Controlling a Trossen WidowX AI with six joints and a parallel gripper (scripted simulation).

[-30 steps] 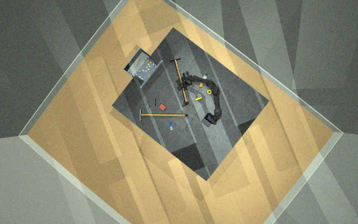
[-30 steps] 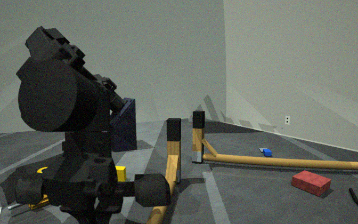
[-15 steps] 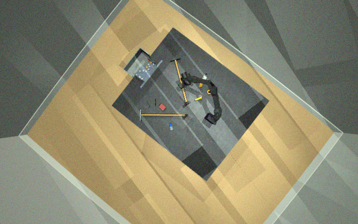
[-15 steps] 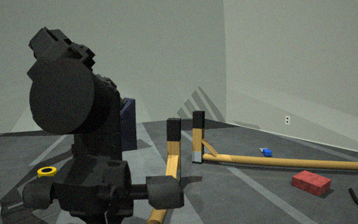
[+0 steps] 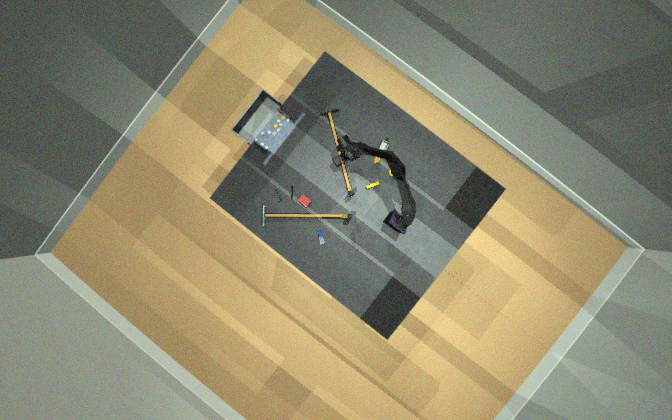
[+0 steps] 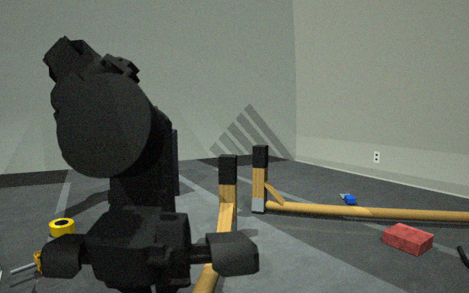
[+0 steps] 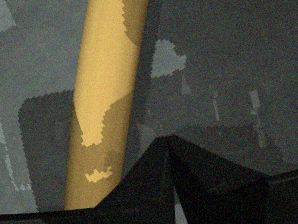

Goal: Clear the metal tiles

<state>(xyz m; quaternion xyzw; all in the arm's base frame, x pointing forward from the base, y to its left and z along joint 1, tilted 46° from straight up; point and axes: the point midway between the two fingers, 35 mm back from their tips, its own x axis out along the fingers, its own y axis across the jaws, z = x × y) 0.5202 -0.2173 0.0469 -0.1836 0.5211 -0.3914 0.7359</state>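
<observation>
Now: gripper tip 3 cm short of the scraper, 1 cm to the right of it and 6 cm below it. The rest, counted from my gripper tip: yellow-handled screwdriver: 19 cm behind, 11 cm to the right, 1 cm above; then yellow tape ring: 33 cm behind, 9 cm to the right; then yellow level: 26 cm behind, 6 cm to the left, 2 cm above.
</observation>
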